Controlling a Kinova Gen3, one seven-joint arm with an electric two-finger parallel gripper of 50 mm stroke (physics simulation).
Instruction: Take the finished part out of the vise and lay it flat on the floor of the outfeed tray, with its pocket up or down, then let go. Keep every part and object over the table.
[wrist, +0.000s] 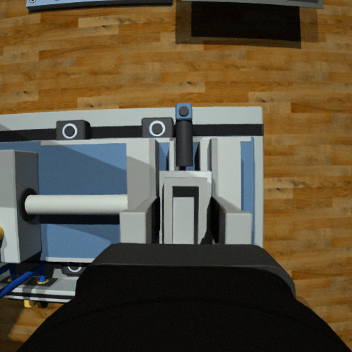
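Observation:
The finished part (205, 220), a light grey block with a rectangular pocket facing the camera, is upright between the jaws of the vise (252, 114). My gripper (184, 212) is shut on the part, with one grey finger on its left side and one on its right. The part's top edge overlaps the inner edge of the right jaw (227, 170) in the view, so it looks somewhat raised; the left jaw (140, 170) is beside it. The part's near end is hidden by the dark gripper body. I cannot tell for certain which object is the outfeed tray.
A dark stop with a blue tip (184, 111) stands behind the part. A pale rod (75, 204) runs to the left jaw. Blue hoses (22, 281) are at the lower left. A blue-edged object (100, 3) and a grey-rimmed object with a dark side (245, 22) are cut off at the top.

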